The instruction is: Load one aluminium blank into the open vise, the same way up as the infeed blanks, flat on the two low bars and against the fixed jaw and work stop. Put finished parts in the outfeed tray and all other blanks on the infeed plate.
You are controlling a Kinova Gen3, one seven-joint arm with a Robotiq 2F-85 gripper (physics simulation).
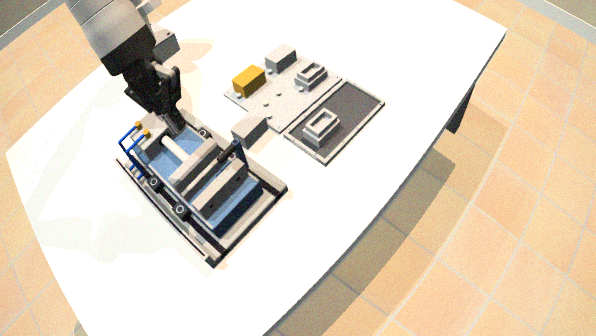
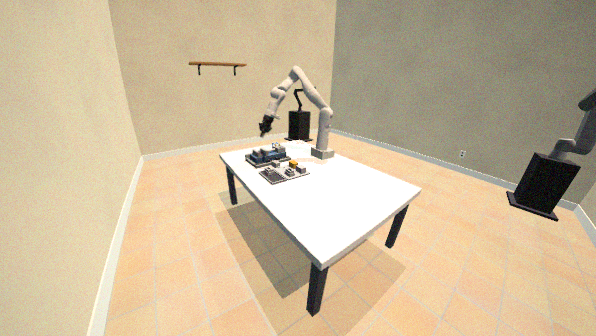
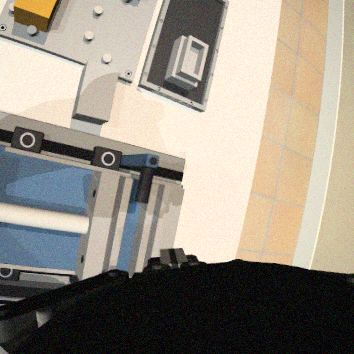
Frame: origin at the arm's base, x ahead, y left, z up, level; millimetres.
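Seen in the pictures: gripper, fingertip midpoint: [image 1: 181, 130] [image 2: 261, 137] [image 3: 171, 264]; arm's base, origin of the base link: [image 2: 321, 148].
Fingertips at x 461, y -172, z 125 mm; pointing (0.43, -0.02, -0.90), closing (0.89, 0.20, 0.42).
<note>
Offsets run from my fingertips to a thing's middle. "spot": to the spot under its first point.
My gripper [image 1: 175, 126] [image 2: 263, 133] [image 3: 171, 264] is shut and empty, above the spindle end of the vise {139 mm down, 55 mm back, 4 mm right} [image 1: 186, 142] [image 2: 270, 157] [image 3: 45, 185]. The vise stands open, with no blank between its jaws. A plain grey blank {170 mm down, 28 mm back, 134 mm left} [image 1: 250, 131] [image 3: 96, 100] sits between the vise and the near corner of the infeed plate {185 mm down, 57 mm back, 267 mm left} [image 1: 290, 107] [image 3: 65, 42]; whether it rests partly on the plate is unclear. On the plate are another grey blank {163 mm down, 98 mm back, 317 mm left} [image 1: 281, 59], a yellow block {163 mm down, 111 mm back, 227 mm left} [image 1: 249, 81] [image 3: 35, 12] and a stepped, pocketed part {163 mm down, 11 mm back, 308 mm left} [image 1: 311, 75]. A similar pocketed part {165 mm down, 82 mm ahead, 207 mm left} [image 1: 321, 127] [image 3: 187, 60] lies in the outfeed tray [image 1: 352, 101] [image 3: 185, 20].
A dark rod on a blue arm [image 1: 227, 153] [image 3: 145, 182] reaches over the vise's jaw gap. Blue pipes with yellow caps {spot: 80 mm down, 129 mm back, 16 mm right} [image 1: 146, 134] rise at the vise's side. Short pins stand on the infeed plate. The arm's base [image 2: 322, 152] stands at the table's back.
</note>
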